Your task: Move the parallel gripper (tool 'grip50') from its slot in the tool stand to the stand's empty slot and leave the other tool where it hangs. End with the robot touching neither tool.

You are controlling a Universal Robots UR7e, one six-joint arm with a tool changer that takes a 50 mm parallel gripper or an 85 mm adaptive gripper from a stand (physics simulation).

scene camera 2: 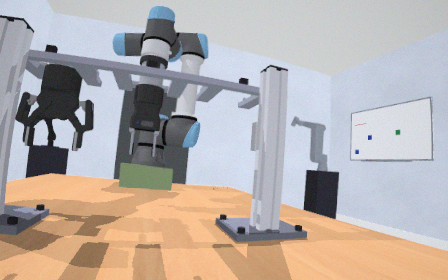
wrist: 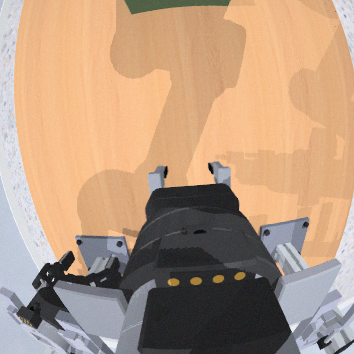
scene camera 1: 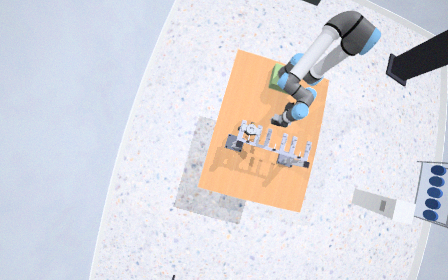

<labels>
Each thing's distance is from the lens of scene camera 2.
adaptive gripper [scene camera 2: 60,89]: 52 cm
</labels>
